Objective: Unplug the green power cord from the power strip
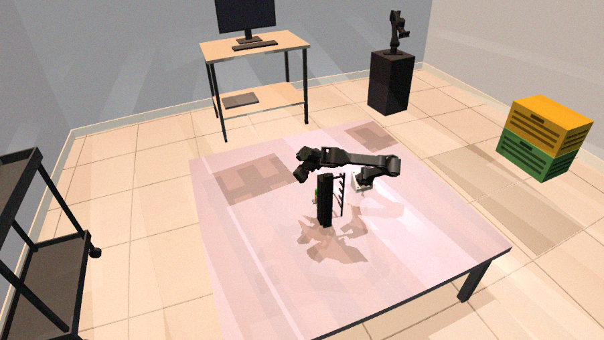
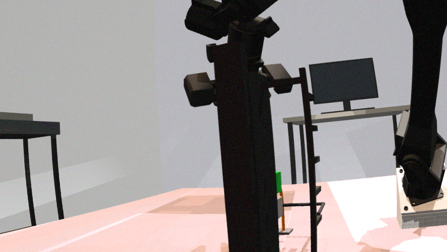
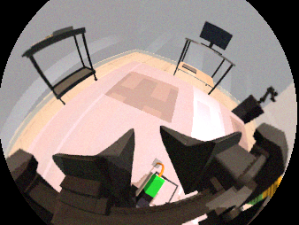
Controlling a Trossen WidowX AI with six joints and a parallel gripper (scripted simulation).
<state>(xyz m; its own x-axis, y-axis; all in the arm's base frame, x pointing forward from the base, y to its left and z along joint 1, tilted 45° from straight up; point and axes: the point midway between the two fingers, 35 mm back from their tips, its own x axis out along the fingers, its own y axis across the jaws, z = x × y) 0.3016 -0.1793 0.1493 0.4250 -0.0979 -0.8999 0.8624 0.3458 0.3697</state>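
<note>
My gripper tip is 70 mm past the green plug, 100 mm to the right of it and 110 mm above it.
</note>
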